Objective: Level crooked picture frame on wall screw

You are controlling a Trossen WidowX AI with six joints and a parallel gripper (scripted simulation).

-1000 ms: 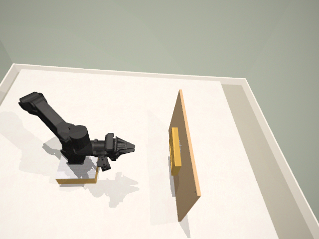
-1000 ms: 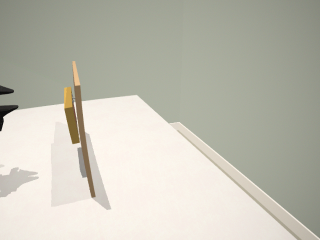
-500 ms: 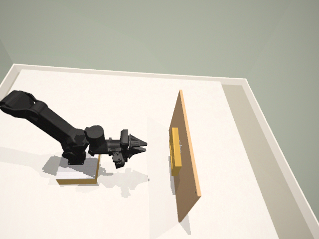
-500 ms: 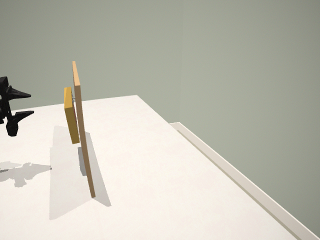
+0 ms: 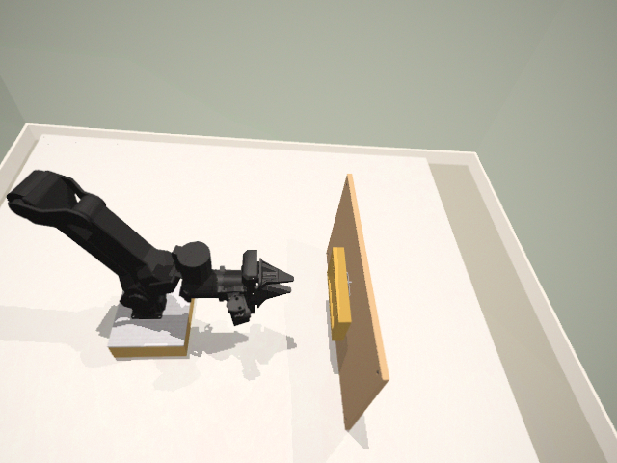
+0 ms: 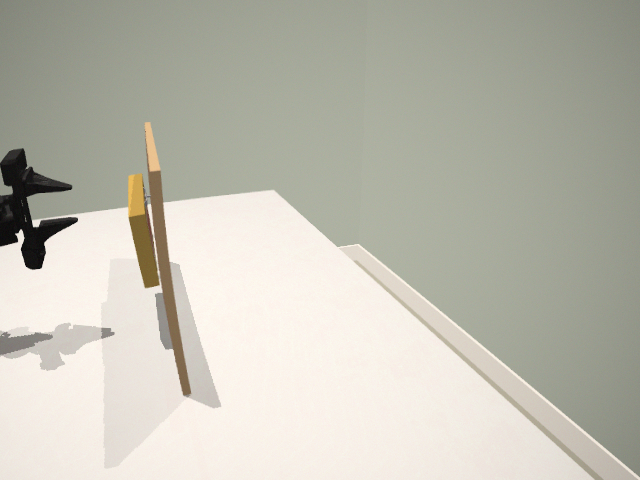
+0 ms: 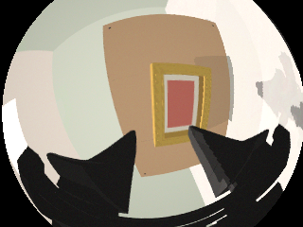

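Now: the yellow picture frame 110 mm ahead of my gripper tip, 10 mm to the left of it and 60 mm below it. Also, from my gripper tip: wall board: 120 mm ahead, 10 mm to the left, 70 mm below.
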